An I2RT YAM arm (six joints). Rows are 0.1 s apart.
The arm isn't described. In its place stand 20 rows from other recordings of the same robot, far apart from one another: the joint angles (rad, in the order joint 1, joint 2, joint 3, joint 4, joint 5, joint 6), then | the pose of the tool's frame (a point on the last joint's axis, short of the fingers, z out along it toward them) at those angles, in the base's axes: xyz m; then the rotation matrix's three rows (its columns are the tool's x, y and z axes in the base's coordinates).
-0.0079, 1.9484, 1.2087, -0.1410, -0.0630, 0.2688 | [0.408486, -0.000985, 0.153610], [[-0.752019, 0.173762, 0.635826], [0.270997, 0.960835, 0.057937], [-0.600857, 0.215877, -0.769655]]
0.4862, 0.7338, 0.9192, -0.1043, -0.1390, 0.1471 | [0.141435, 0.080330, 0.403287], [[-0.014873, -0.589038, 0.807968], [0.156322, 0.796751, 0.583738], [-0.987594, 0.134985, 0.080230]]
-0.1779, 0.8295, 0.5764, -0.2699, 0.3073, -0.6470 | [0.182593, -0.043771, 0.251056], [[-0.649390, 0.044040, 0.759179], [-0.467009, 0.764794, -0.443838], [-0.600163, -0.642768, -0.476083]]
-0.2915, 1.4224, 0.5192, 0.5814, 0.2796, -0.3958 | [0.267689, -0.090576, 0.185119], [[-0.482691, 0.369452, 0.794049], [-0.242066, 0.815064, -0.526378], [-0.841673, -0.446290, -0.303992]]
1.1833, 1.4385, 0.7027, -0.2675, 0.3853, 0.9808 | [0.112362, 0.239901, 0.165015], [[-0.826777, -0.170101, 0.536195], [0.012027, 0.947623, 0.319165], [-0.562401, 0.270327, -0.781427]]
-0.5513, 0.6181, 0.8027, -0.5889, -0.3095, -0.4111 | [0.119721, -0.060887, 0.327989], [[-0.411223, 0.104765, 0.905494], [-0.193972, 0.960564, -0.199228], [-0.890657, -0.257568, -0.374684]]
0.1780, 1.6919, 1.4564, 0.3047, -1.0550, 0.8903 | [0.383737, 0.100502, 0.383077], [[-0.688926, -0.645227, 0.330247], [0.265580, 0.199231, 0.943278], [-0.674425, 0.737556, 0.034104]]
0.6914, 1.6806, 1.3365, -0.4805, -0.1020, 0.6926 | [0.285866, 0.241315, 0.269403], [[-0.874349, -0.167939, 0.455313], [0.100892, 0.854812, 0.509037], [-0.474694, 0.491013, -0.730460]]
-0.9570, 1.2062, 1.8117, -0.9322, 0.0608, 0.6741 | [0.111639, -0.162203, 0.513776], [[0.385595, 0.778755, 0.494830], [0.534450, 0.248654, -0.807796], [-0.752117, 0.575944, -0.320326]]
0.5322, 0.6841, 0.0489, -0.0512, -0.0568, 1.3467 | [0.113537, 0.069205, 0.113850], [[-0.652196, 0.411457, 0.636666], [0.745601, 0.499775, 0.440799], [-0.136820, 0.762186, -0.632735]]
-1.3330, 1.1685, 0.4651, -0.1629, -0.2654, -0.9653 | [0.059124, -0.204289, 0.161156], [[-0.840359, 0.363436, 0.402134], [0.098822, 0.832198, -0.545601], [-0.532946, -0.418760, -0.735261]]
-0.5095, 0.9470, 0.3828, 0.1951, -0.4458, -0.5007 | [0.185470, -0.086039, 0.209186], [[-0.319019, -0.073109, 0.944924], [-0.317902, 0.947513, -0.034019], [-0.892841, -0.311246, -0.325516]]
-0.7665, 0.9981, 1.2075, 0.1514, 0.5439, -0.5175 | [0.132622, -0.153276, 0.481873], [[-0.245159, 0.944707, 0.217777], [-0.351603, 0.122699, -0.928074], [-0.903478, -0.304096, 0.302081]]
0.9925, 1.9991, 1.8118, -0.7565, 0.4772, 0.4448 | [0.256110, 0.362451, 0.281452], [[-0.656244, -0.348050, 0.669481], [-0.306125, 0.933768, 0.185376], [-0.689660, -0.083293, -0.719327]]
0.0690, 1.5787, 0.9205, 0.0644, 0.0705, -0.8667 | [0.342727, 0.021172, 0.213821], [[-0.353312, -0.432262, 0.829651], [-0.786534, 0.617404, -0.013273], [-0.506493, -0.657238, -0.558125]]
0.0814, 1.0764, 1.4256, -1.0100, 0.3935, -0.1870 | [0.189281, 0.001747, 0.420496], [[-0.643182, 0.108939, 0.757924], [-0.224745, 0.919374, -0.322865], [-0.731988, -0.378001, -0.566842]]
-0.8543, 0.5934, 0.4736, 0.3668, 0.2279, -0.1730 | [0.096995, -0.123622, 0.317986], [[0.006953, 0.893016, 0.449970], [-0.263315, 0.435736, -0.860697], [-0.964685, -0.112499, 0.238174]]
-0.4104, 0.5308, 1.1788, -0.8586, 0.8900, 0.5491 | [0.030888, -0.043608, 0.422708], [[0.331231, 0.908618, 0.254362], [0.214131, 0.190159, -0.958117], [-0.918931, 0.371824, -0.131576]]
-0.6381, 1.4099, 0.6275, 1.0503, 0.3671, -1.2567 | [0.231082, -0.187276, 0.272308], [[-0.727493, 0.459884, 0.509176], [-0.565669, 0.017968, -0.824437], [-0.388294, -0.887797, 0.247070]]
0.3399, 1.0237, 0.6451, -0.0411, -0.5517, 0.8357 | [0.208504, 0.093524, 0.261654], [[-0.802989, -0.208096, 0.558484], [0.386092, 0.532228, 0.753436], [-0.454028, 0.820627, -0.347030]]
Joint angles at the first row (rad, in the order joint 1, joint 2, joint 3, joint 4, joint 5, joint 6):
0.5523, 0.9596, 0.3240, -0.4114, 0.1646, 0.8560
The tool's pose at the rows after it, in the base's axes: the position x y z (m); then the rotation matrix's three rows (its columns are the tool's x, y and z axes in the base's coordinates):
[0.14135, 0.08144, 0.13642], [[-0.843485, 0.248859, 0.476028], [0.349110, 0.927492, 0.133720], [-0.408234, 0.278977, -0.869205]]
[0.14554, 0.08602, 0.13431], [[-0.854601, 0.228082, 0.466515], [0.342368, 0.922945, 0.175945], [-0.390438, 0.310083, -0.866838]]
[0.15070, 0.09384, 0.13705], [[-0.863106, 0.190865, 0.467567], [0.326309, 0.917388, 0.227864], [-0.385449, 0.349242, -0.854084]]
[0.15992, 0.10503, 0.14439], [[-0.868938, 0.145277, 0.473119], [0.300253, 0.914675, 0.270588], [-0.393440, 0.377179, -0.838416]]
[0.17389, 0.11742, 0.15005], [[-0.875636, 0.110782, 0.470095], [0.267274, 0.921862, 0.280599], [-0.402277, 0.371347, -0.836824]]
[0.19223, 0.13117, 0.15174], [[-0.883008, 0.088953, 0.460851], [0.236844, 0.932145, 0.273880], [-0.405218, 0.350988, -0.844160]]
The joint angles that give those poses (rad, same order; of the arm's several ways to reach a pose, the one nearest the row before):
0.5524, 1.0199, 0.3454, -0.3957, 0.1364, 0.8431
0.5540, 1.0562, 0.3484, -0.3491, 0.0959, 0.8393
0.5690, 1.0862, 0.3667, -0.3072, 0.0600, 0.8349
0.5881, 1.1318, 0.4131, -0.2768, 0.0373, 0.8218
0.5996, 1.2127, 0.4815, -0.2610, 0.0337, 0.7969
0.6044, 1.3221, 0.5631, -0.2470, 0.0365, 0.7714

